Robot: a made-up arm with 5 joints.
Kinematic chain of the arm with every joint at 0, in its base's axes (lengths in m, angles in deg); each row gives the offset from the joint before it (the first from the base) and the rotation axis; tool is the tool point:
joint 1: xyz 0 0 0.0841 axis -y
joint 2: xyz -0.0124 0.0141 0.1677 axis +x
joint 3: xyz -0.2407 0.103 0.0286 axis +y
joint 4: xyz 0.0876 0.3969 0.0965 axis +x
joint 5: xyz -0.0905 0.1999 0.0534 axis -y
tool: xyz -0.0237 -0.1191 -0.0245
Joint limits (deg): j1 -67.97..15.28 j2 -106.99..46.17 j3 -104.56..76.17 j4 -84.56..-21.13 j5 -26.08..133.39
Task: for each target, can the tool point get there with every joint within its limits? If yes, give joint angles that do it. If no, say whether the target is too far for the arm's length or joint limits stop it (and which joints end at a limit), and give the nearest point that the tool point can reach.
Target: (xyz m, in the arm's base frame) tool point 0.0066 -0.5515 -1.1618
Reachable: no: too far | nearest point -0.2244 -0.1870 -0.3801 | short by 0.893 m
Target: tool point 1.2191 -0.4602 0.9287
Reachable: no: too far | nearest point 0.5511 0.3180 0.5880 | short by 1.081 m
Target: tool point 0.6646 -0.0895 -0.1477
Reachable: no: joint limits stop it (at a limit: joint 1, joint 4, joint 5) | nearest point -0.0175 -0.0930 -0.3536 | short by 0.712 m
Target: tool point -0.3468 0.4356 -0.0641
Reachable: yes | joints -15.67 -51.99 -31.64 -33.63 38.74
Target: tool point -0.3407 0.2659 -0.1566
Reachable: yes | joints -20.52 -70.99 -12.76 -66.51 106.52
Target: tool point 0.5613 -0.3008 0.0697
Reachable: no: joint limits stop it (at a limit: joint 1, joint 2, joint 3, joint 4, joint 5) | nearest point -0.0199 -0.1345 -0.3447 | short by 0.733 m
